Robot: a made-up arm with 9 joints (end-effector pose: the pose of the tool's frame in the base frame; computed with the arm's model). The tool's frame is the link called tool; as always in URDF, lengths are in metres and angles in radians.
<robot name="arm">
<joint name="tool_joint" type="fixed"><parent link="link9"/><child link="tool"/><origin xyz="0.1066 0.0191 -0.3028"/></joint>
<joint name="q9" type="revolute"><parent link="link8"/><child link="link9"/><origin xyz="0.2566 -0.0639 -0.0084"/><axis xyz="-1 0 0"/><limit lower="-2.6" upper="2.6" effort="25" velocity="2.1"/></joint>
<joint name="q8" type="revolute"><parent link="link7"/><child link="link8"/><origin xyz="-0.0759 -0.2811 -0.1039"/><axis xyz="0 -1 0"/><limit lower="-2.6" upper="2.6" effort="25" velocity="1.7"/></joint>
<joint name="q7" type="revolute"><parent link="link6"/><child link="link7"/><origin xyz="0.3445 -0.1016 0.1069"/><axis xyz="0 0 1"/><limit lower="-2.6" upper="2.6" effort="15" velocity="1.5"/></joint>
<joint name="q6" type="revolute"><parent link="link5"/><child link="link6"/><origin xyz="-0.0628 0.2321 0.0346"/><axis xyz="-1 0 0"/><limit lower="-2.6" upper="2.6" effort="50" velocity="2"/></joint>
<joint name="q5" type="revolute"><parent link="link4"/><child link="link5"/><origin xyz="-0.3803 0.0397 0.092"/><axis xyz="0 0 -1"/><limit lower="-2.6" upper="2.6" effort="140" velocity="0.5"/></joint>
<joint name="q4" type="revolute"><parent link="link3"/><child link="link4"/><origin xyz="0.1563 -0.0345 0.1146"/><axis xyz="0 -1 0"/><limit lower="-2.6" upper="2.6" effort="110" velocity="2.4"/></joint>
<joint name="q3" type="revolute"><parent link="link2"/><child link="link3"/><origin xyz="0.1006 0.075 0.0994"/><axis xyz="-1 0 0"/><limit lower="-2.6" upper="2.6" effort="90" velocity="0.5"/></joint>
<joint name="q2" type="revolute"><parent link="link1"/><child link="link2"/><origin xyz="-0.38 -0.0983 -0.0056"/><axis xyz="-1 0 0"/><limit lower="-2.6" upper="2.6" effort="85" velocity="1.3"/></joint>
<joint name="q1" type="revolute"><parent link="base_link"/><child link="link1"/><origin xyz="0 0 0.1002"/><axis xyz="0 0 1"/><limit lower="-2.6" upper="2.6" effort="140" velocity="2.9"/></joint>
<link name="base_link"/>
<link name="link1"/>
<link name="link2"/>
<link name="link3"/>
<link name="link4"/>
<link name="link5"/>
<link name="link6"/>
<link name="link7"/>
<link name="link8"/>
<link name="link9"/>
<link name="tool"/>
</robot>
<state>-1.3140 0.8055 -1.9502 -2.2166 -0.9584 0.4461 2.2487 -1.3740 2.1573</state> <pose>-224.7 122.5 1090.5 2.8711 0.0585 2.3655</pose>
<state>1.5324 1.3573 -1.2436 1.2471 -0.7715 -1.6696 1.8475 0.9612 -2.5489</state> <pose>-240.0 -42.8 222.6 1.3056 -0.7707 -0.4479</pose>
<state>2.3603 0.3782 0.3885 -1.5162 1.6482 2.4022 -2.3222 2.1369 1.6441</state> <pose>212.4 -646.0 454.6 -1.4121 -0.0536 -0.2739</pose>
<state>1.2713 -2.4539 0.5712 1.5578 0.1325 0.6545 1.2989 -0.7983 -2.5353</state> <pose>569.4 -243.8 214.2 -3.0954 -0.0112 1.0710</pose>
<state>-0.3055 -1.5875 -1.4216 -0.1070 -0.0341 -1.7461 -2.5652 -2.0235 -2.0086</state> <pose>-419.3 -769.4 -86.0 -3.1097 0.2394 -1.4771</pose>
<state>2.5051 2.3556 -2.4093 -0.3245 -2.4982 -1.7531 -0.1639 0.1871 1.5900</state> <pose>1016.0 -686.8 -235.1 0.3254 -0.0743 -1.4170</pose>
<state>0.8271 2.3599 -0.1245 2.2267 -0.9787 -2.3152 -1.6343 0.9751 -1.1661</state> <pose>533.1 36.3 -221.6 -0.3309 0.3312 1.6152</pose>
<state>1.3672 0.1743 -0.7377 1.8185 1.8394 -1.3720 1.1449 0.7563 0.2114</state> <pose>480.1 -359.9 -522.2 1.7169 0.8245 -2.2177</pose>
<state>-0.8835 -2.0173 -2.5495 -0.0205 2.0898 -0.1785 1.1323 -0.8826 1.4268</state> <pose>-767.6 596.7 913.0 -2.3319 -0.7390 -1.7771</pose>
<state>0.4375 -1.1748 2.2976 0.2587 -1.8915 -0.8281 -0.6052 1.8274 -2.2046</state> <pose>-563.7 -126.4 408.9 2.0370 -0.4052 1.5175</pose>
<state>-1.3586 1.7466 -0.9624 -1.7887 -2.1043 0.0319 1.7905 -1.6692 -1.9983</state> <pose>684.5 362.3 440.6 2.0398 -0.0245 1.6403</pose>
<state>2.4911 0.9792 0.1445 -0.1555 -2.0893 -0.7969 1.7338 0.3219 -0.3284</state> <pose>594.1 -1123.9 193.6 2.3462 -0.7923 -2.0003</pose>
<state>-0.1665 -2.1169 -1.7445 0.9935 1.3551 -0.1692 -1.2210 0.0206 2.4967</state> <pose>-828.1 -379.1 349.1 0.0536 -1.2057 -2.9969</pose>
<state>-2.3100 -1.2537 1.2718 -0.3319 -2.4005 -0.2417 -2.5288 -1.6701 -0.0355</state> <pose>580.8 1187.7 608.3 -2.6824 0.9500 1.1400</pose>
